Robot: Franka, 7 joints.
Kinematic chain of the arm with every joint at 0, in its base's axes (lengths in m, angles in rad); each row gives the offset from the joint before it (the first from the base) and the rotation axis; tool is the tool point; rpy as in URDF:
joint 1: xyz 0 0 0.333 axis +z
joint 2: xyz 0 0 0 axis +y
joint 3: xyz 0 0 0.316 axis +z
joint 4: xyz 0.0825 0 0 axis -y
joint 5: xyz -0.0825 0 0.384 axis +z
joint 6: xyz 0 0 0 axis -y
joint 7: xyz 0.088 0 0 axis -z
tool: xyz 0 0 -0.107 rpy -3.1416 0 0
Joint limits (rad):
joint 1: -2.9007..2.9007
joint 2: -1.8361..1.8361
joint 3: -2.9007..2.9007
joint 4: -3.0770..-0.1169
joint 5: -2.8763..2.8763
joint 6: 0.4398..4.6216
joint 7: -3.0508..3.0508
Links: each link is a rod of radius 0.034 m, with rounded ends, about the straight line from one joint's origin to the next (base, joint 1, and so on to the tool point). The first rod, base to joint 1, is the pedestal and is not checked.
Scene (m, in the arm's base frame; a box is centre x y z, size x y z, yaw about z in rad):
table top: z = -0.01
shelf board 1: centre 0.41 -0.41 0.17 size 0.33 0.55 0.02 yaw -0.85
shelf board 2: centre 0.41 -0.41 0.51 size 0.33 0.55 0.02 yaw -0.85
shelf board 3: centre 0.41 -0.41 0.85 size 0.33 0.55 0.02 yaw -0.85
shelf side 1: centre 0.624 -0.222 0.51 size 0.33 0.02 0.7 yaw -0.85
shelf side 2: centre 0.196 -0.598 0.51 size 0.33 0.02 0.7 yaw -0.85
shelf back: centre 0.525 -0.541 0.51 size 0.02 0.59 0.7 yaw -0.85
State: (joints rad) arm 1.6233 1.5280 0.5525 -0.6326 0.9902 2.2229 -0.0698
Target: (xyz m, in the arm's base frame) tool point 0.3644 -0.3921 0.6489
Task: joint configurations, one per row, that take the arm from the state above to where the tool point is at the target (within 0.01 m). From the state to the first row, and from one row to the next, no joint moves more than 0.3 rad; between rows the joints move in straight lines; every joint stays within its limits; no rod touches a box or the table.
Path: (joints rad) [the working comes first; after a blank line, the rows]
Joints at the target: 2.9007 0.1559 2.4718 -1.7865 0.9753 1.7467 -0.0698
Straight joint move there: touches shelf side 2.

1: 1.7953 1.4229 0.8444 -0.8648 0.9687 2.0916 -0.0698
2: 1.9673 1.3177 1.1363 -1.0971 0.9472 1.9602 -0.0698
3: 2.1392 1.2126 1.4282 -1.3293 0.9257 1.8289 -0.0698
4: 2.3112 1.1074 1.7201 -1.5616 0.9042 1.6976 -0.0698
5: 2.4832 1.0023 2.0121 -1.7938 0.8826 1.5662 -0.0698
6: 2.6552 0.8971 2.3040 -2.0260 0.8611 1.4349 -0.0698
7: 2.8272 0.7920 2.5959 -2.2583 0.8396 1.3036 -0.0698
8: 2.8517 0.5800 2.5545 -2.1010 0.8849 1.4513 -0.0698
9: 2.8762 0.3679 2.5132 -1.9437 0.9301 1.5990 -0.0698
10: 2.9007 0.1559 2.4718 -1.7865 0.9753 1.7467 -0.0698

